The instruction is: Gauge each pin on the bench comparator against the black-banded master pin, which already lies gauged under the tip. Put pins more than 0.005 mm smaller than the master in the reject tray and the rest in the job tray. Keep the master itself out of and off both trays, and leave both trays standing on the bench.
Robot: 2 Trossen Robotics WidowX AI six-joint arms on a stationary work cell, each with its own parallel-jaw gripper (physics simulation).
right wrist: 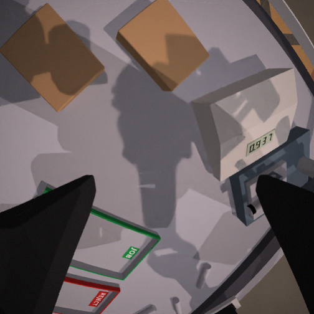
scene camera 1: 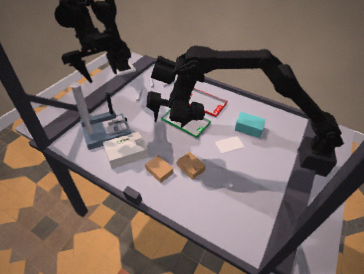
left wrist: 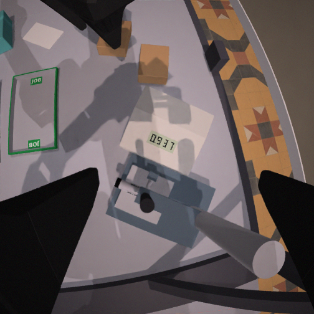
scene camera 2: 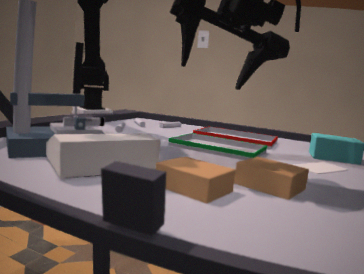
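Observation:
The black-banded master pin (left wrist: 129, 188) (scene camera 2: 90, 121) lies on the stage under the tip of the blue comparator (scene camera 1: 95, 140) (left wrist: 175, 231) (right wrist: 240, 202). The display box (scene camera 1: 126, 151) (scene camera 2: 107, 155) (right wrist: 252, 112) reads 0.937. Loose grey pins lie beyond it, among them one pin (right wrist: 203, 276) (scene camera 1: 139, 94) and another pin (scene camera 2: 170, 124). My left gripper (scene camera 1: 103, 76) (left wrist: 181, 177) is open, high over the comparator. My right gripper (scene camera 1: 170, 120) (scene camera 2: 211, 77) (right wrist: 177, 183) is open above the bench near the green job tray (scene camera 2: 220, 147) (left wrist: 57, 110) (right wrist: 125, 224). The red reject tray (scene camera 2: 235, 138) (right wrist: 95, 284) stands beside it.
Two orange-brown blocks (scene camera 1: 159, 168) (scene camera 1: 191, 165) lie near the display box. A teal block (scene camera 1: 250, 125) (scene camera 2: 336, 147) and a white card (scene camera 1: 229, 144) (left wrist: 43, 35) are at the right of scene camera 1. A small dark block (scene camera 1: 132, 194) (scene camera 2: 133, 197) stands at the near edge.

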